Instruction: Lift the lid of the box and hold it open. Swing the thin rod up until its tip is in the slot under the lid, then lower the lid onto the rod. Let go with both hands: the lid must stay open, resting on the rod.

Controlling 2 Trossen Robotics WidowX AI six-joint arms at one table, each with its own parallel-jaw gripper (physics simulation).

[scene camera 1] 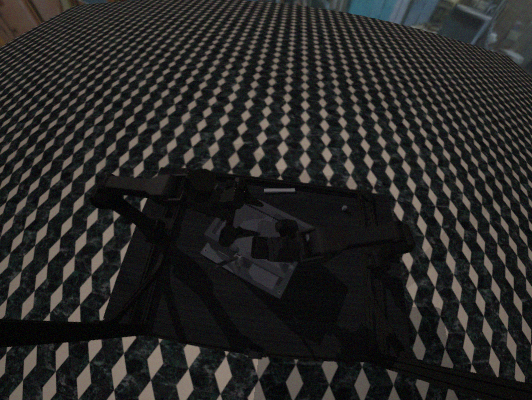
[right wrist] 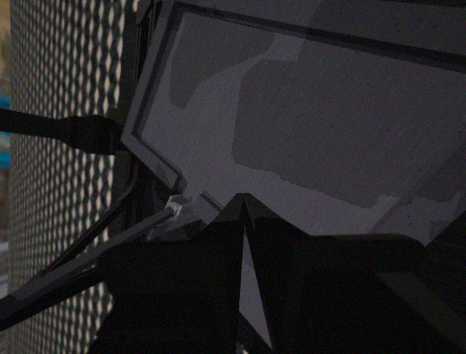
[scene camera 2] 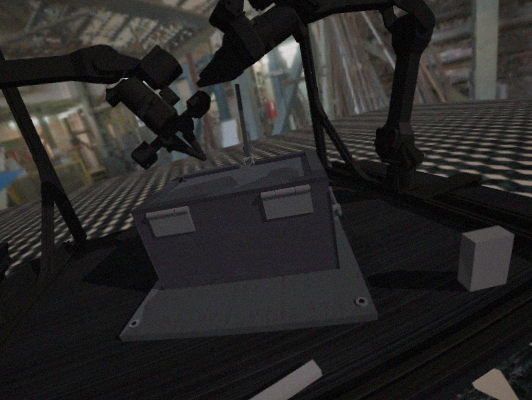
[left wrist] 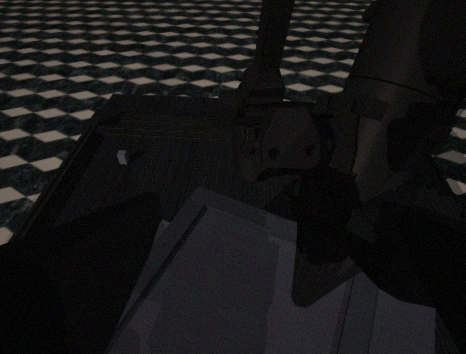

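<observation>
A grey box stands on a grey base plate, its two hinges facing scene camera 2. Its lid lies down on the box; I cannot tell whether there is a gap. The thin rod stands about upright at the box's far edge. My right gripper is shut and empty, with its tips just above the lid's far edge near the rod's pivot. My left gripper is open and empty, high above the box beside the rod's tip.
The box stands on a dark table board over a checkered floor. A white bar lies on the board, and a small pale block lies apart from it. The arm bases stand beyond the box.
</observation>
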